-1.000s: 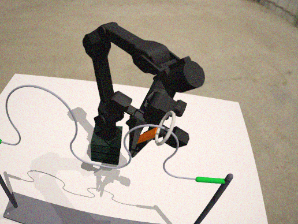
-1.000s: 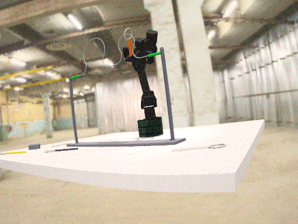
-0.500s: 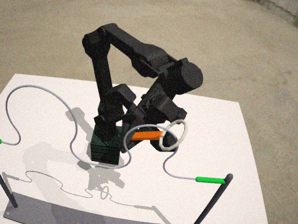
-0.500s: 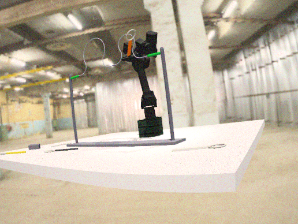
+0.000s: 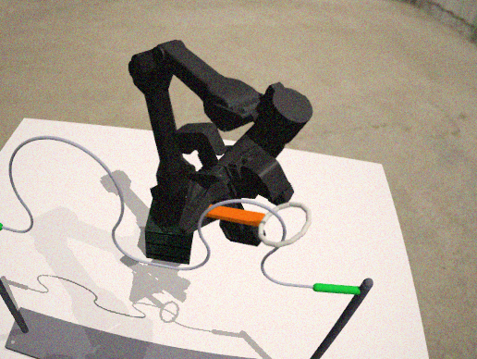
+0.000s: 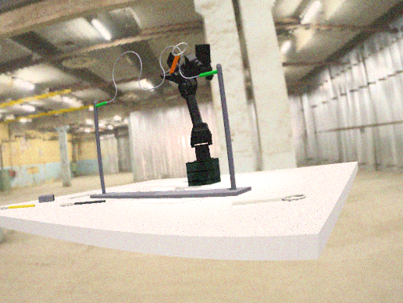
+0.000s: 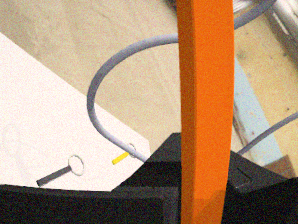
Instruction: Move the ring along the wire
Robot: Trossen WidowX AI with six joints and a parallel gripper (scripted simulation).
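My gripper tip is now 8 cm to the right of the orange-handled ring and 5 cm below it. Round my gripper tip: grey block 56 cm to the right, 41 cm below, 23 cm ahead; pale ring tool 46 cm to the left, 42 cm below, 17 cm ahead; yellow-handled ring tool 49 cm to the right, 44 cm ahead, 42 cm below.
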